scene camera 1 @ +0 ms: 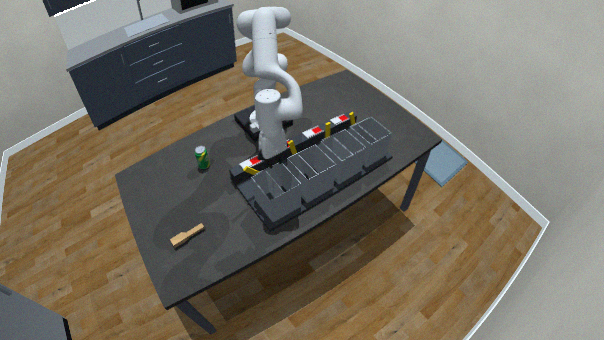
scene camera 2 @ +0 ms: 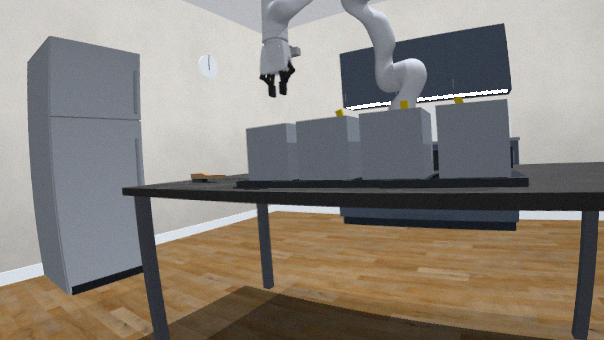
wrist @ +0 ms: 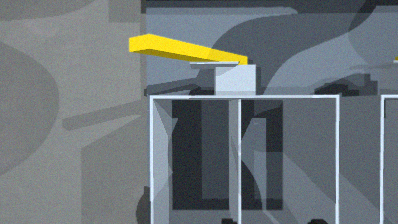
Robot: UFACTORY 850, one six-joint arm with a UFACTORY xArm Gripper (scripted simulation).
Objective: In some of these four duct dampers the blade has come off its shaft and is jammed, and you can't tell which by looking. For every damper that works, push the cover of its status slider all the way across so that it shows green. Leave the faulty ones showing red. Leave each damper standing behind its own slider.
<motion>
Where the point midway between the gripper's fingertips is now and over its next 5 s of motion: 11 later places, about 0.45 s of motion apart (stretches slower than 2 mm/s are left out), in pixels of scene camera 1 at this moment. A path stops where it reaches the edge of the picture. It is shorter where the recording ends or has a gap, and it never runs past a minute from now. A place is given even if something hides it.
My gripper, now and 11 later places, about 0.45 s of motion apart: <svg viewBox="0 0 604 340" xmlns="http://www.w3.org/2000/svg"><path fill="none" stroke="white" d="M274 164L294 155L311 145L307 143L290 138L289 138L289 139L290 143L292 147L292 148L292 148L292 148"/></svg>
</motion>
